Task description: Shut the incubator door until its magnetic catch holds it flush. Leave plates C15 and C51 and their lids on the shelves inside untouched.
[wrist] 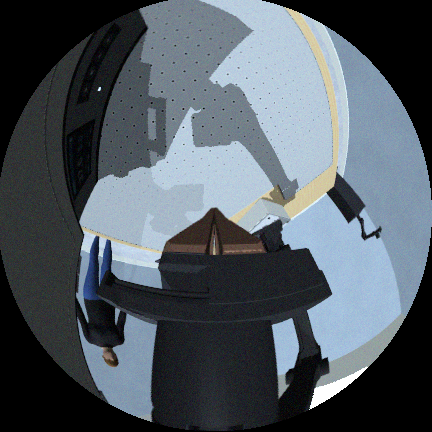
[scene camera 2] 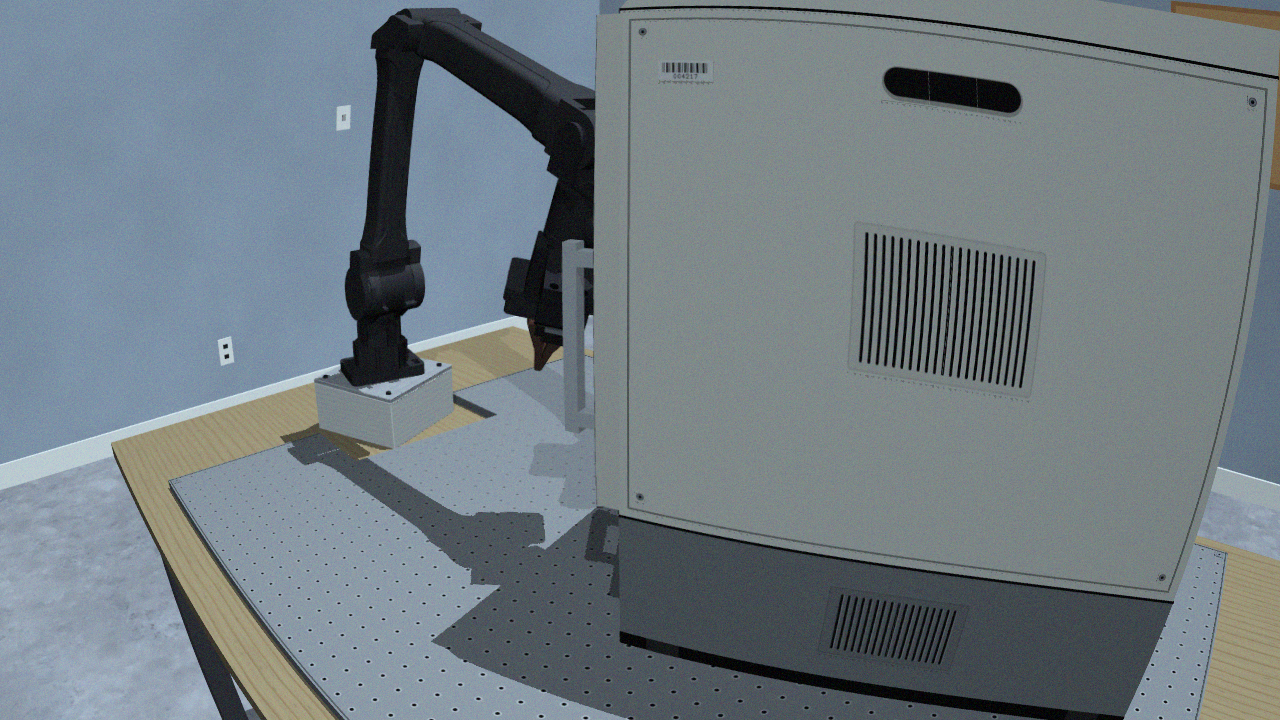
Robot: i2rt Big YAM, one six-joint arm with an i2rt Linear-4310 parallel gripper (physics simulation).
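Where they show: gripper, fingertip midpoint: (wrist: 213, 212) (scene camera 2: 537, 367); arm's base at its link origin: (wrist: 266, 230) (scene camera 2: 381, 371).
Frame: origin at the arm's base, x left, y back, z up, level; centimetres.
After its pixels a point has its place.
Note:
The grey incubator (scene camera 2: 948, 170) @[x 10.7, y -84.4, z 35.4 cm] stands at the right in the scene view, its side facing the camera. Its door (scene camera 2: 612, 268) @[x -0.9, y -64.0, z 26.0 cm] shows edge-on as a narrow strip along the body's left edge; whether it sits fully flush and the catch holds cannot be told. A pale upright bar handle (scene camera 2: 573, 340) @[x -1.0, y -58.9, z 19.6 cm] stands out from the door. In the wrist view the door's dark face (wrist: 27, 165) fills the left side. My gripper (scene camera 2: 539, 365) @[x 6.0, y -39.5, z 10.7 cm] (wrist: 213, 212) @[x 6.0, y -39.5, z 10.7 cm] is shut and empty, pointing down in front of the door, beyond the handle in the scene view. Plates C15 and C51, their lids and the shelves are hidden.
The incubator's dark base (scene camera 2: 716, 582) @[x 3.4, y -71.6, z 2.8 cm] (wrist: 80, 155) @[x 18.0, y -53.7, z 1.1 cm] stands on the perforated metal plate (scene camera 2: 358, 573) @[x -18.3, y -42.1, z -6.3 cm] (wrist: 280, 100) @[x -15.2, y -39.8, z -6.3 cm] on the wooden table (scene camera 2: 143, 456) @[x -43.5, y 5.9, z -7.7 cm]. My arm rises from a white block (scene camera 2: 358, 416) @[x -6.0, y -5.4, z -4.0 cm] (wrist: 260, 212) @[x -0.3, y -9.7, z -3.0 cm]. A person (wrist: 104, 320) stands beyond the table.

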